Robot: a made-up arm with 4 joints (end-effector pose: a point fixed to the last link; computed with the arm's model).
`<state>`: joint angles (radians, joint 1 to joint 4).
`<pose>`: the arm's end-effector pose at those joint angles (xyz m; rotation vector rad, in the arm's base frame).
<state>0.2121 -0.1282 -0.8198 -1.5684</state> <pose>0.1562 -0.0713 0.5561 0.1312 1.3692 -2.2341</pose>
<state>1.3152 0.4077 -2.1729 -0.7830</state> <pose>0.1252 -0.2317 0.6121 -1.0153 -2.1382 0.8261</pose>
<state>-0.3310 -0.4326 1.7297 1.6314</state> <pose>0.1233 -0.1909 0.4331 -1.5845 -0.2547 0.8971</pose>
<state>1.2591 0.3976 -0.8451 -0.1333</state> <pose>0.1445 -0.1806 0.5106 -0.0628 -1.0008 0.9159</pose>
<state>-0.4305 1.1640 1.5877 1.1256</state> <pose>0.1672 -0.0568 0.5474 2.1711 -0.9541 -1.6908</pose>
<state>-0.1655 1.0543 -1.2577 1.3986</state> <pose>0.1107 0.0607 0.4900 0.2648 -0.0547 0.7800</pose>
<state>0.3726 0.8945 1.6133 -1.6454</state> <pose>0.1567 -0.2052 0.5167 -1.8272 -2.0705 -0.9784</pose>
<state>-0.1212 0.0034 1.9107 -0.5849</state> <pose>0.1552 -0.2006 0.5094 -0.2653 1.9997 2.1407</pose>
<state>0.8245 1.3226 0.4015 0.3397</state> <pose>0.1128 -0.1659 0.4638 0.2340 1.2371 1.4214</pose>
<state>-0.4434 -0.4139 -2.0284 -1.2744</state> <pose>0.1400 -0.1272 0.6169 -0.0883 2.5145 -0.4817</pose>
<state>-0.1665 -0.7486 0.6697 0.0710</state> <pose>0.1231 -0.1195 0.4278 -0.1695 -0.6896 2.0627</pose>
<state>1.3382 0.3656 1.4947 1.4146</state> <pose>-0.0273 -0.2043 0.5038 -0.9905 1.3397 0.3066</pose>
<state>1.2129 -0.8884 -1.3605 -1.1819</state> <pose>-0.0098 -0.1756 0.5754 -2.1336 -1.8395 1.3569</pose>
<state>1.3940 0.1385 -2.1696 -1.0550</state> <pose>0.0663 -0.2303 0.6284 -1.5959 -2.0867 0.9864</pose>
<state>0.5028 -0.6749 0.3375 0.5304</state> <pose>0.0964 -0.1465 0.4473 -0.2963 -0.8050 0.9381</pose>
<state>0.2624 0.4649 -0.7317 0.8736</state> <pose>0.1426 -0.0426 0.5036 0.2605 -0.5271 0.9485</pose>
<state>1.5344 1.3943 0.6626 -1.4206</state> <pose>0.0348 -0.2198 0.4479 2.3415 0.2413 1.3929</pose>
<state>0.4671 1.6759 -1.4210 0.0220</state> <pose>0.1923 -0.0200 0.4047 0.6522 -0.1633 1.3000</pose>
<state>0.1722 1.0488 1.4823 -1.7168</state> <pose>0.1764 -0.1680 0.5073 -1.6924 -2.0955 -0.7973</pose>
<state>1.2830 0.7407 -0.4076 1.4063</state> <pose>0.1336 -0.1516 0.4690 -0.1979 0.1357 -0.3330</pose>
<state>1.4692 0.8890 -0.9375 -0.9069</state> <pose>0.1646 -0.2129 0.4702 0.2310 -0.9346 1.4498</pose>
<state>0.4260 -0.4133 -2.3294 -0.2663</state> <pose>0.0654 -0.2040 0.6036 -0.1434 3.0623 -0.0637</pose>
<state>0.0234 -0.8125 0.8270 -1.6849</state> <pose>0.1418 -0.1257 0.4208 -0.2468 0.0520 -2.6858</pose>
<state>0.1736 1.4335 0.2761 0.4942</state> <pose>0.1313 -0.0948 0.4567 -0.2815 1.3270 1.8675</pose>
